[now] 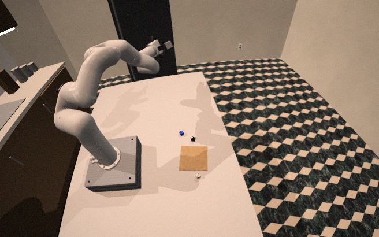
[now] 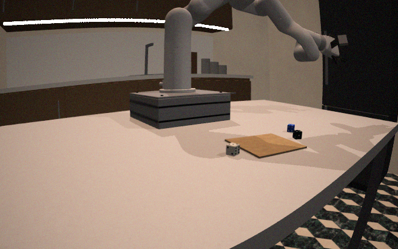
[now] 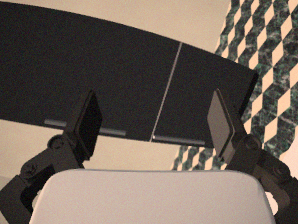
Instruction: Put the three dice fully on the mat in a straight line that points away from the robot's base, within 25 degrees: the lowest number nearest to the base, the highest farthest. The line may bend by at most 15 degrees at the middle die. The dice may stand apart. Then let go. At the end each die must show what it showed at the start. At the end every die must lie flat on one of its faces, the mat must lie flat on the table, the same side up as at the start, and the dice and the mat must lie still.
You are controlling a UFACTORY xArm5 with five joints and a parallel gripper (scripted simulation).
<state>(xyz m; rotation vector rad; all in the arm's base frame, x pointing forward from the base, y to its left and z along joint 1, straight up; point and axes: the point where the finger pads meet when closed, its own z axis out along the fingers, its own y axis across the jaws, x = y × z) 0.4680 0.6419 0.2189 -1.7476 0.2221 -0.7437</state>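
Right now my hand is 80 mm past the white die, 840 mm to the left of it and 300 mm above it. Also, from my hand: black die: 20 mm behind, 640 mm to the right, 300 mm below; blue die: 70 mm behind, 570 mm to the right, 300 mm below; tan mat: 60 mm behind, 740 mm to the right, 310 mm below.
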